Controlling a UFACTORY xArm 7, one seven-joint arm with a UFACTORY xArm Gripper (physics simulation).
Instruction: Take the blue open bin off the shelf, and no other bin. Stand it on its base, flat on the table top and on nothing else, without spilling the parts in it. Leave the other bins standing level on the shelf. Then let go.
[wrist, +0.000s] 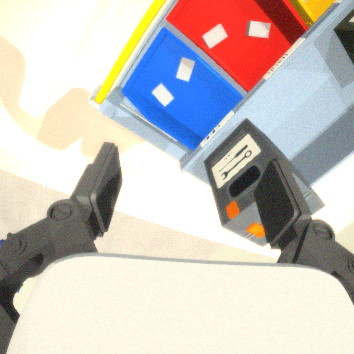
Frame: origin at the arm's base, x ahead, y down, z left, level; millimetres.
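Where they show: gripper, fingertip midpoint: (192, 168).
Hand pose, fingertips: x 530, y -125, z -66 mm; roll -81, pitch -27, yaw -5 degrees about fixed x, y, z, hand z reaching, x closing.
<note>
After its pixels a point has its place.
The blue open bin (205, 102) @(x 592, y 115, z -69 mm) stands on the pale blue-grey shelf (300, 100) @(x 663, y 22, z 18 mm), at its left end in the wrist view. Two small white parts lie in it, and a label strip runs along its lower right edge. The red bin (240, 57) @(x 595, y 115, z 18 mm) stands right beside it, with two white parts showing. Part of a yellow bin (320, 6) @(x 647, y 115, z 151 mm) shows beyond the red one, at the top right. My gripper (192, 168) @(x 530, y -125, z -66 mm) is open and empty. Its fingers are wide apart in the lower half of the view, below the blue bin and not touching it.
A dark grey box (222, 200) @(x 610, y -70, z -112 mm) with a tool label and orange latches stands near the shelf's lower edge, partly hidden by my right finger. Part of a dark green box (346, 40) @(x 645, y 8, z 98 mm) shows at the right edge. A yellow bar (131, 52) @(x 457, y 59, z -57 mm) runs along the shelf's back.
</note>
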